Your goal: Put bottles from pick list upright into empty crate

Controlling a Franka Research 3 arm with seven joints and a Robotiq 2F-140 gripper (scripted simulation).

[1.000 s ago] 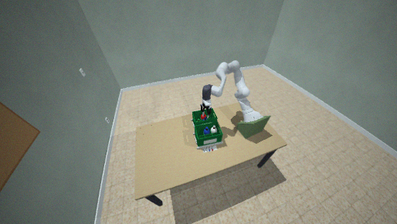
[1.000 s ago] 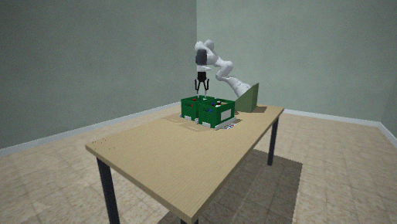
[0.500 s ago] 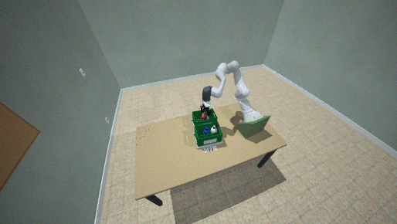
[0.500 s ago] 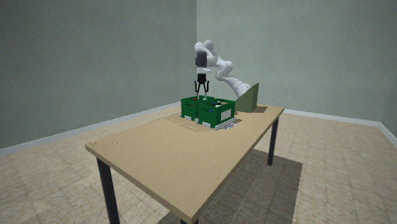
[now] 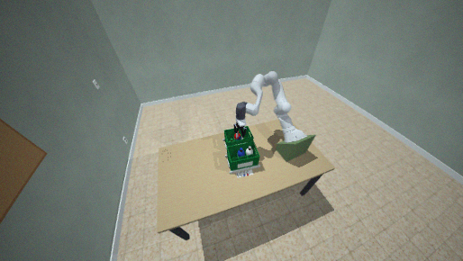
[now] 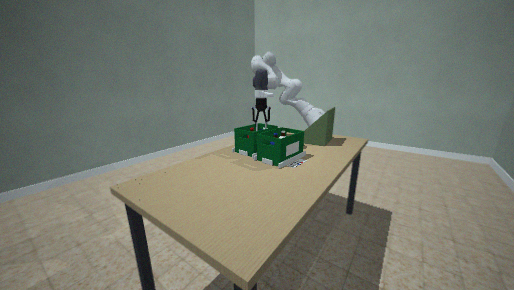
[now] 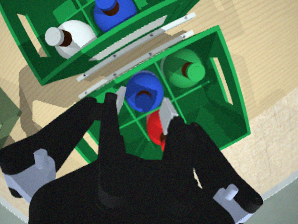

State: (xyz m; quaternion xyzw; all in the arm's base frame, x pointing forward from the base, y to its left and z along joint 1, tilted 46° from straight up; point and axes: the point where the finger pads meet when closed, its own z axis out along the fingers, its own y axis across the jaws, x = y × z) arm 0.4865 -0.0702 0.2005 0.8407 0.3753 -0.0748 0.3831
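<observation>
My gripper is now 9 cm short of the green-capped bottle and 10 cm above it. Also, from my hand: blue-capped bottle 3 cm ahead, 15 cm to the left, 10 cm below; red-labelled bottle 9 cm to the right, 10 cm below; white-capped bottle 6 cm behind, 15 cm to the left, 10 cm below.
</observation>
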